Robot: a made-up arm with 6 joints.
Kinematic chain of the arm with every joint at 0, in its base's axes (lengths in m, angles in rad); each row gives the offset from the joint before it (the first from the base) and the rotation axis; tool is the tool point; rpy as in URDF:
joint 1: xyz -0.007 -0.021 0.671 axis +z
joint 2: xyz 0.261 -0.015 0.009 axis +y
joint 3: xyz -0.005 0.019 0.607 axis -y
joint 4: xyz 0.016 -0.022 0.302 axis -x
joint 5: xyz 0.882 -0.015 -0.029 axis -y
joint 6: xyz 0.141 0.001 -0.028 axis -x
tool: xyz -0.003 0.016 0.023 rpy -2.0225 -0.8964 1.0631
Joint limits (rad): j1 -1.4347..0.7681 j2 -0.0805..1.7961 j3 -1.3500..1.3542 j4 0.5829..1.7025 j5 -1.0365..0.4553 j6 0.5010..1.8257
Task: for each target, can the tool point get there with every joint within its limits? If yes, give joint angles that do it. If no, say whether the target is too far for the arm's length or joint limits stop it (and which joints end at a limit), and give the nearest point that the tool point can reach.
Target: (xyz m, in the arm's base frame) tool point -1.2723 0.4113 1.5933
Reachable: no: joint limits stop it (at a limit: joint 1, joint 2, joint 3, joint 4, joint 5, joint 6) | nearest point -0.1931 -0.0619 2.2454 | short by 1.347 m
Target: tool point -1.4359 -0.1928 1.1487
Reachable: no: joint limits stop it (at a limit: joint 2, joint 3, joint 6) | nearest point -0.1891 -0.0429 0.3502 | short by 1.488 m
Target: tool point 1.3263 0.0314 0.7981
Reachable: yes | joints 0.1542 0.2858 -0.4418 1.2959 -0.7241 1.0941
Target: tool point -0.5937 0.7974 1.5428
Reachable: no: joint limits stop it (at a limit: joint 1, joint 2, joint 3, joint 4, joint 5, joint 6) | nearest point -0.1931 -0.0619 2.2454 | short by 1.180 m
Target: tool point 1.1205 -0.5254 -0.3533
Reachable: yes | joints -0.3761 1.6154 0.1264 1.4228 0.1028 0.8477
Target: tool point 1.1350 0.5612 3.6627
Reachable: no: too far | nearest point 0.7147 0.3469 2.2835 | short by 1.458 m
